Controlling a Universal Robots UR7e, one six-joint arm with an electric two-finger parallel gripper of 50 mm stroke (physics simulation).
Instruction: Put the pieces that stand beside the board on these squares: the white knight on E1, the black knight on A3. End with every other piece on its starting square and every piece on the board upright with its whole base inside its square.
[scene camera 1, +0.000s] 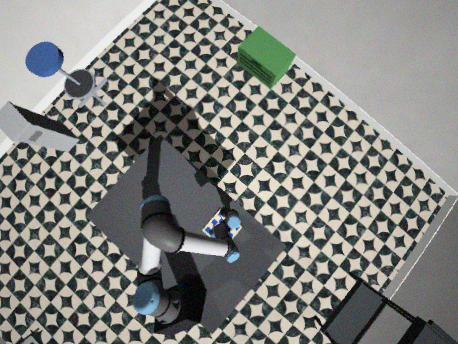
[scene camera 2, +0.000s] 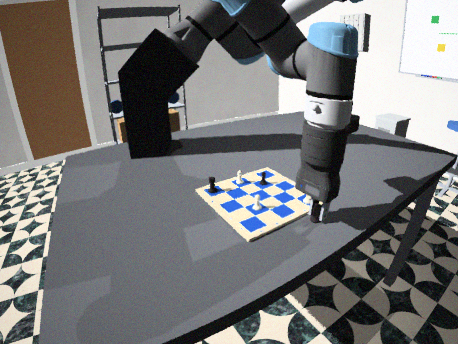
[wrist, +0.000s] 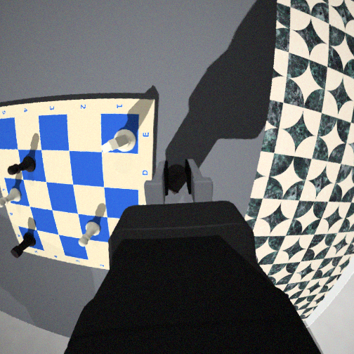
Observation:
In view: the gripper (scene camera 2: 317, 215) and a board (scene camera 2: 281, 203).
The board is seen too in the wrist view (wrist: 74, 182). The gripper is seen too in the wrist view (wrist: 176, 170).

